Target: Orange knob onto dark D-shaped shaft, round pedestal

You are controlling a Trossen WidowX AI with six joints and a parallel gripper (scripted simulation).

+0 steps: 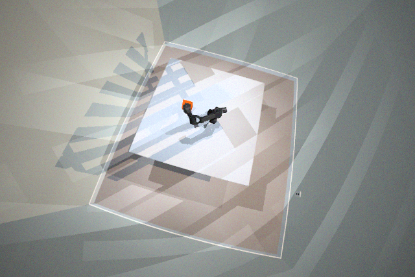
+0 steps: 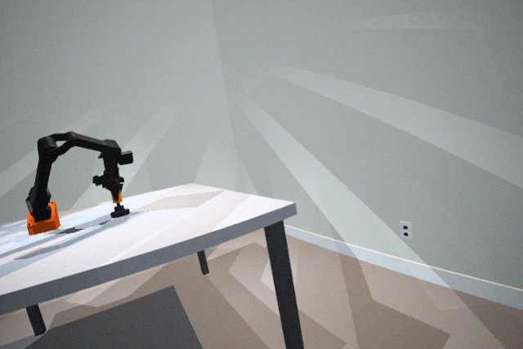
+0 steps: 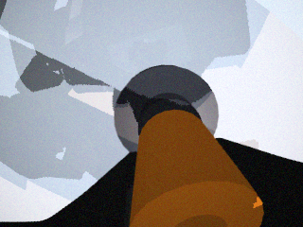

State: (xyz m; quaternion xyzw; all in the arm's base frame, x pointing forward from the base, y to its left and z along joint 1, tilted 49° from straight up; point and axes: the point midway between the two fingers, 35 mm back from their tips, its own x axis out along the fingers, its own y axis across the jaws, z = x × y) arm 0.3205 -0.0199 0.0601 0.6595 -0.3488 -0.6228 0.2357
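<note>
The orange knob lies 2 cm above my gripper tip. Also, from my gripper tip: dark round pedestal 4 cm below.
</note>
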